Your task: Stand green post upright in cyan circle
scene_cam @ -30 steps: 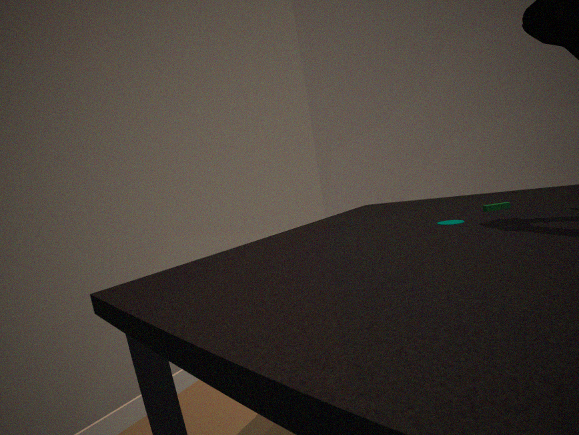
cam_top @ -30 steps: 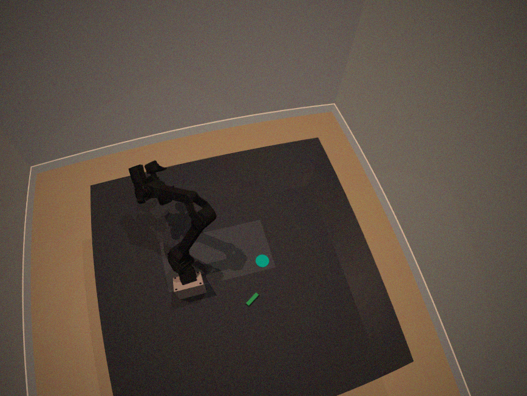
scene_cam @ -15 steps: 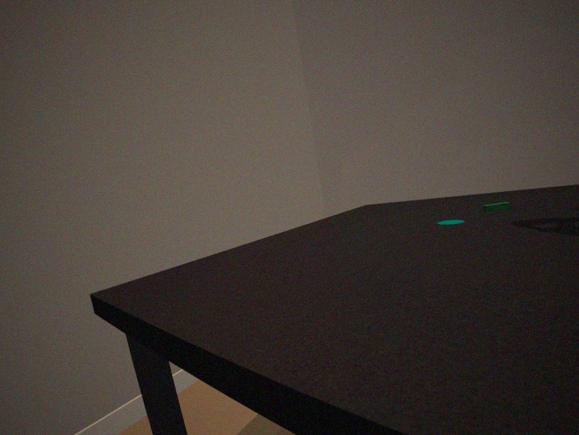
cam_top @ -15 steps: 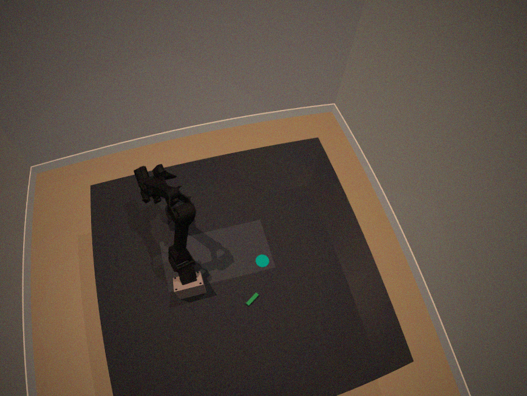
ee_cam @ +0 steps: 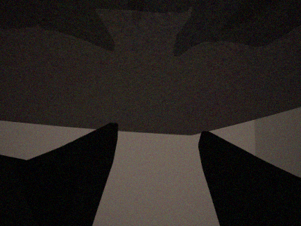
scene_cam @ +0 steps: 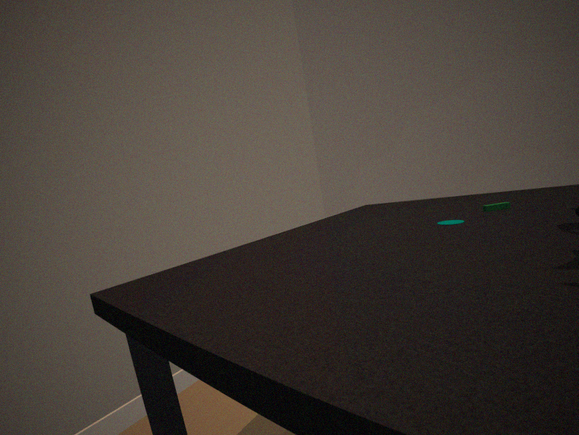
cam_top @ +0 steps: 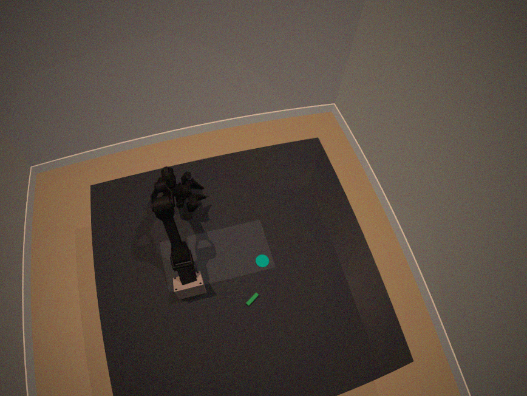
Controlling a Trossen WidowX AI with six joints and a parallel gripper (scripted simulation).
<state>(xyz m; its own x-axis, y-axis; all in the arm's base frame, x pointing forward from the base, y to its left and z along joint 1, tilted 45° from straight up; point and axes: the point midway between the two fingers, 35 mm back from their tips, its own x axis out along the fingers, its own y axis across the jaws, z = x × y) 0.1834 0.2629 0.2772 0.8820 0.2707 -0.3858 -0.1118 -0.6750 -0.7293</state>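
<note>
Now: gripper tip 540 mm to the left of the green post, 50 mm above it and 10 mm short of it. Round my gripper tip: cyan circle (390 mm to the right, 120 mm ahead, 60 mm below).
</note>
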